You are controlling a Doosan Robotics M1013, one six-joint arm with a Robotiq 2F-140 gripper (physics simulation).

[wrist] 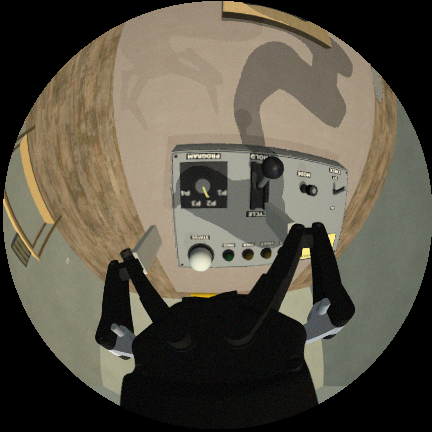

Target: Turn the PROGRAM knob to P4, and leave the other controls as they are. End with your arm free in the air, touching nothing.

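Places are measured from the arm's base along level axes (x right, y ahead, z up), in millimetres.
Pixels of known places: gripper, fingertip midpoint: (210, 223).
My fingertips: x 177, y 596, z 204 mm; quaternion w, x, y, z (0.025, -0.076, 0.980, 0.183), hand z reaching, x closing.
Behind a point stands the place of what it marks.
The PROGRAM knob (202, 187) {x 193, y 614, z 89 mm} is a small round grey knob on a black square at the left of the control panel (225, 230) {x 149, y 720, z 104 mm} in the wrist view. The panel appears upside down. The knob's yellow pointer line points at the P2 label (211, 202) {x 178, y 660, z 77 mm}; the P4 label (185, 193) {x 232, y 640, z 68 mm} is at the square's left edge. My gripper (210, 223) {x 177, y 596, z 204 mm} is open with nothing between its fingers. One finger pad is left of the panel in the view, the other in front of the panel's lower right part. The knob lies between and beyond the pads, and neither pad appears to touch it.
The black ball lever (272, 167) {x 78, y 556, z 126 mm} stands at the HOLD end of its slot. The MODE knob (310, 189) {x -37, y 615, z 97 mm} and the CHECK switch (340, 189) {x -161, y 618, z 83 mm} are to its right. A white STATUS dome (200, 257) {x 205, y 738, z 162 mm} and several small lamps line the lower edge. A wooden board (275, 20) is at the top.
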